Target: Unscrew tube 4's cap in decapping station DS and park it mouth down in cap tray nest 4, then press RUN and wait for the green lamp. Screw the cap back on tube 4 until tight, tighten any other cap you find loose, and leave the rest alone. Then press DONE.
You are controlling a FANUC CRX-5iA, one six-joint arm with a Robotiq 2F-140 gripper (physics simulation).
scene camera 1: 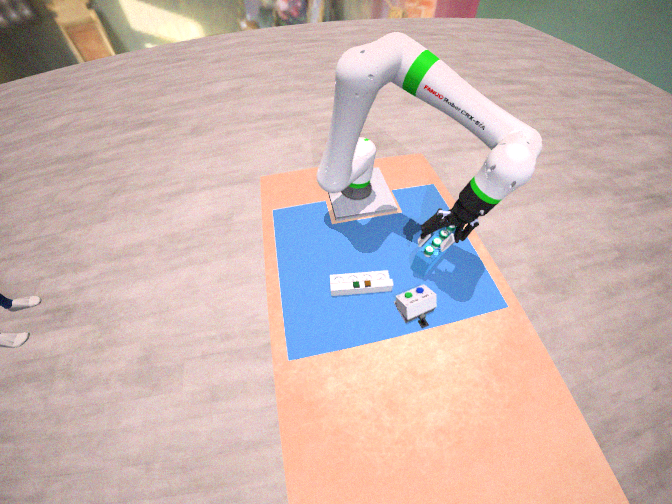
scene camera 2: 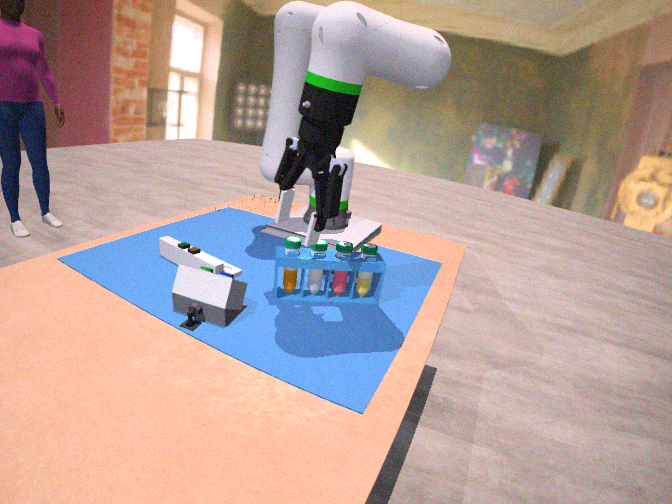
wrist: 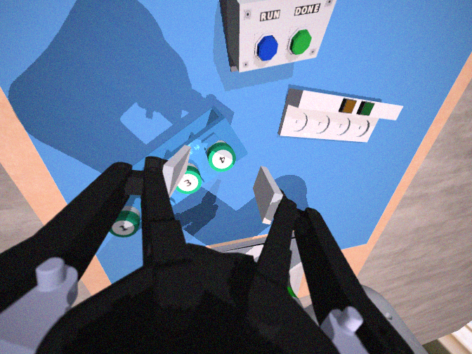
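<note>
My gripper [scene camera 1: 435,240] [scene camera 2: 298,219] [wrist: 223,168] is open and empty, pads apart just above cap level, beside the rack's tube 4 end. Decapping station DS, a blue see-through rack [scene camera 2: 377,265] [wrist: 236,142], holds upright tubes with green caps. Cap 4 [scene camera 1: 428,250] [scene camera 2: 293,242] [wrist: 221,156] is on the orange-filled tube [scene camera 2: 290,281]. Cap 3 [wrist: 188,183] is partly behind the left finger; cap 2 is hidden in the wrist view. Cap 1 [wrist: 124,226] shows at left. Cap tightness cannot be told. White cap tray [scene camera 1: 341,290] [wrist: 287,126] has bare nests; its green lamp [scene camera 1: 356,284] [wrist: 366,108] looks dark.
The button box [scene camera 1: 415,310] [scene camera 2: 198,290] [wrist: 282,25] stands near the mat's front edge, with a blue RUN button [scene camera 1: 419,290] [wrist: 267,48] and a green DONE button [scene camera 1: 408,295] [wrist: 300,42]. An amber lamp [scene camera 1: 367,283] [wrist: 348,105] is beside the tray's green one.
</note>
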